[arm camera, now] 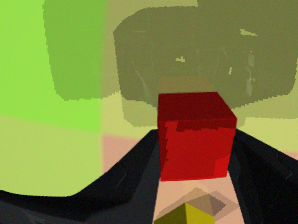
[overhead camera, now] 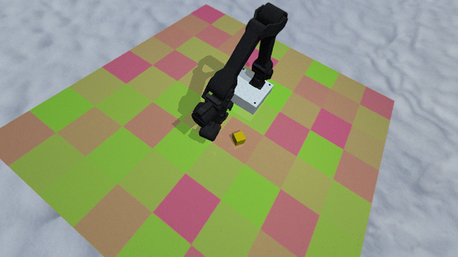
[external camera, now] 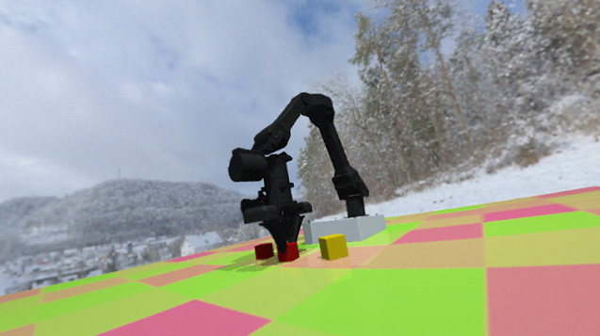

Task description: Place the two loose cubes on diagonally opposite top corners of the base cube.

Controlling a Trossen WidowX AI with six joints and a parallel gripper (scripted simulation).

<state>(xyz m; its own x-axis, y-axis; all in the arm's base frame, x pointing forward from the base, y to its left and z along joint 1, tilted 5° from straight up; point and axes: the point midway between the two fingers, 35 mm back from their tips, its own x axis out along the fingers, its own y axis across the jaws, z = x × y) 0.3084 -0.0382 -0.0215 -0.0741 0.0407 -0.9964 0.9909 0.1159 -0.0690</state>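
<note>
Right now my gripper tip is 10 mm past the yellow base cube and 100 mm to the right of it. The rest, counted from my gripper tip: dark red cube: right at my gripper tip.
</note>
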